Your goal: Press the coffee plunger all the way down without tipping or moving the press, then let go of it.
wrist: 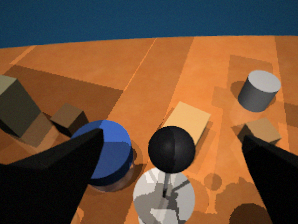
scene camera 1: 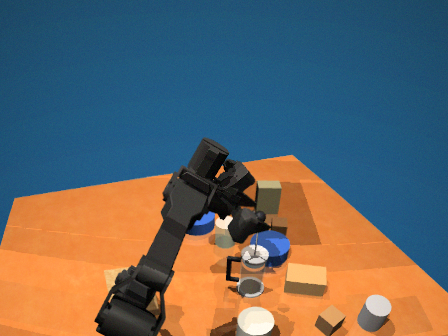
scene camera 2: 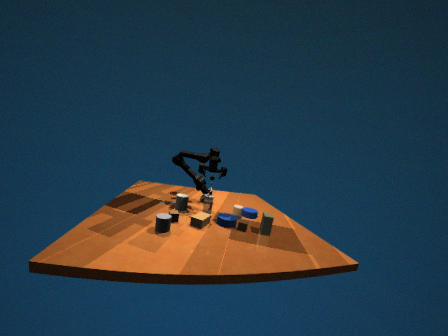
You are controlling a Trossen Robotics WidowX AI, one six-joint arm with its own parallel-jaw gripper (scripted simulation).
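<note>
Scene camera 1 gives me my gripper (scene camera 1: 262, 216), which is open and holding nothing, and there's a coffee press (scene camera 1: 254, 258) in that view too, plus a blue disc (scene camera 1: 277, 245). On the wrist camera you'd find my gripper (wrist: 172, 138) again.
</note>
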